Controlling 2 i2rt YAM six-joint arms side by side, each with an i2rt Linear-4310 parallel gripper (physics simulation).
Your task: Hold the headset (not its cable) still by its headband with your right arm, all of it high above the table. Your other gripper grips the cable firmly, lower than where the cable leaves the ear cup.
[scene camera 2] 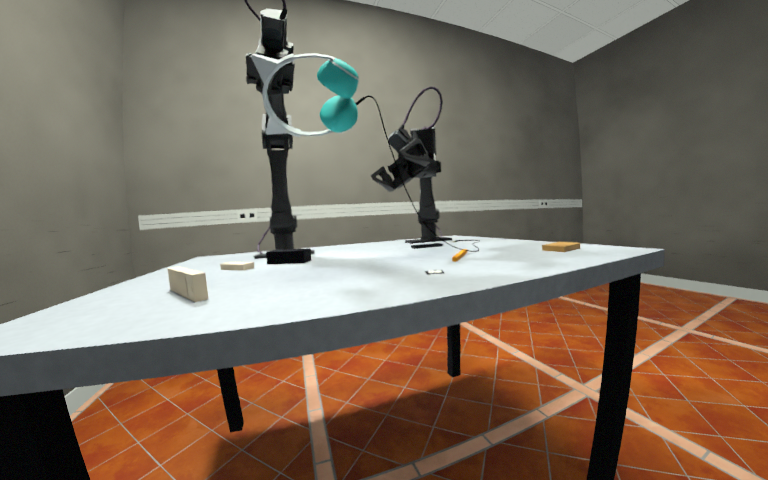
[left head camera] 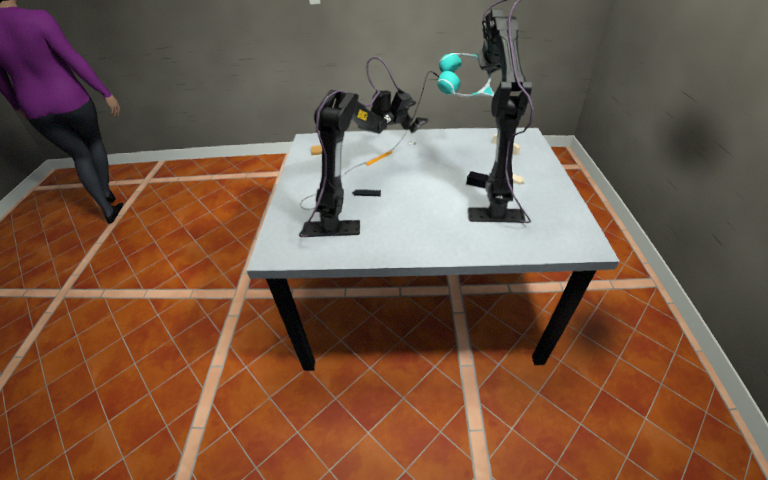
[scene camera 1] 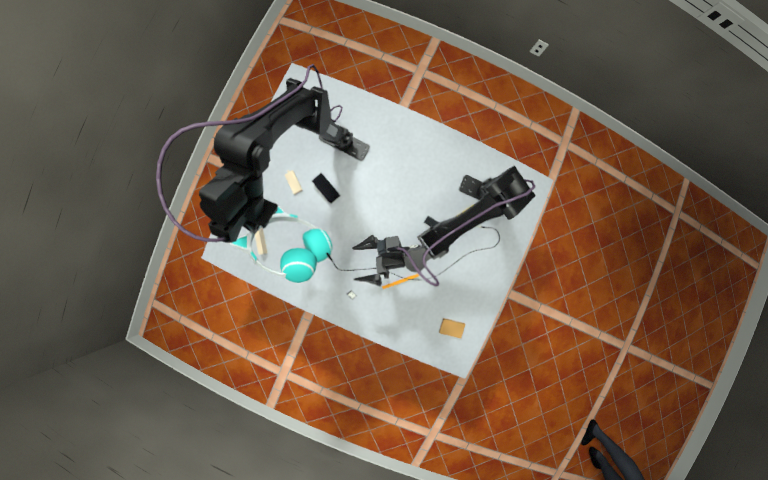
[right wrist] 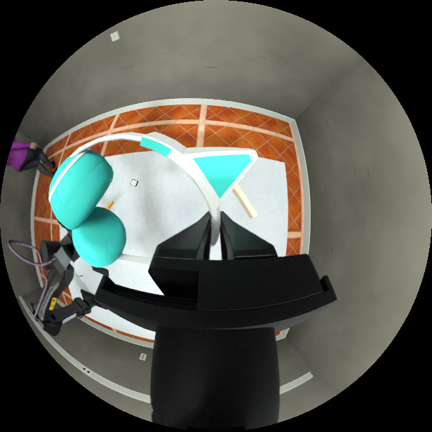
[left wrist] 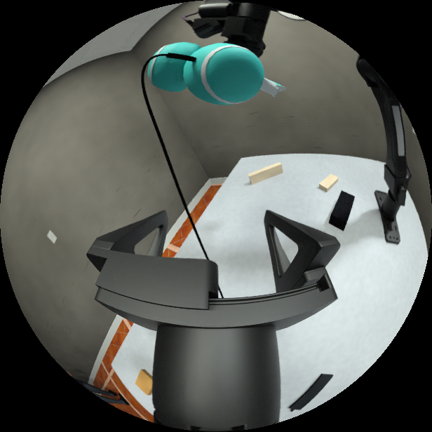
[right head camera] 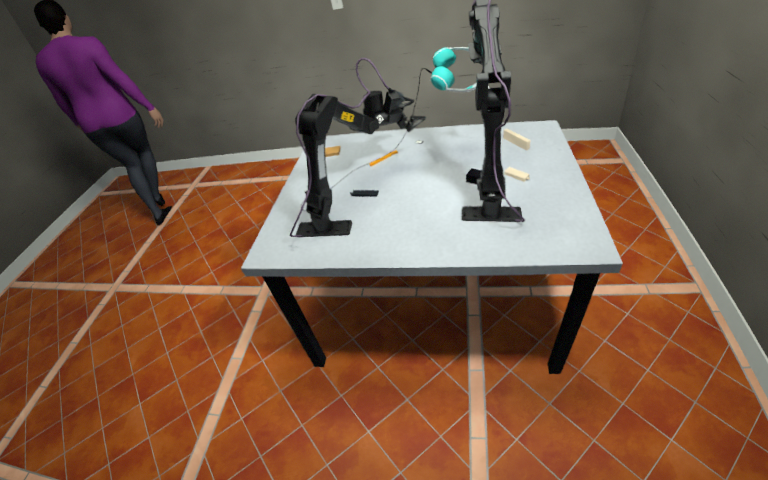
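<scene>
The turquoise and white headset [left head camera: 448, 83] [scene camera 1: 298, 264] [scene camera 2: 338, 114] [left wrist: 225, 74] hangs high above the table, ear cups sideways. My right gripper [right wrist: 215, 216] is shut on its white headband [scene camera 2: 266, 90]. The thin black cable [left wrist: 170, 166] [scene camera 1: 351, 270] leaves one ear cup, bends over and runs down to the table. My left gripper [left wrist: 215, 215] [scene camera 1: 355, 263] is open, lower than the ear cups. In the left wrist view the cable passes between its spread fingers, apart from both, and goes out of sight behind the gripper's body.
On the table [left head camera: 430, 249] lie an orange stick [left head camera: 378, 158] near the cable's lower part, a black block [scene camera 1: 326, 187], two pale wooden blocks [scene camera 2: 188, 284] [scene camera 2: 237, 265], a flat black piece [left head camera: 367, 193], a tan block [scene camera 1: 451, 328] and a small white piece [scene camera 1: 351, 294]. A person [right head camera: 90, 84] stands beyond the table.
</scene>
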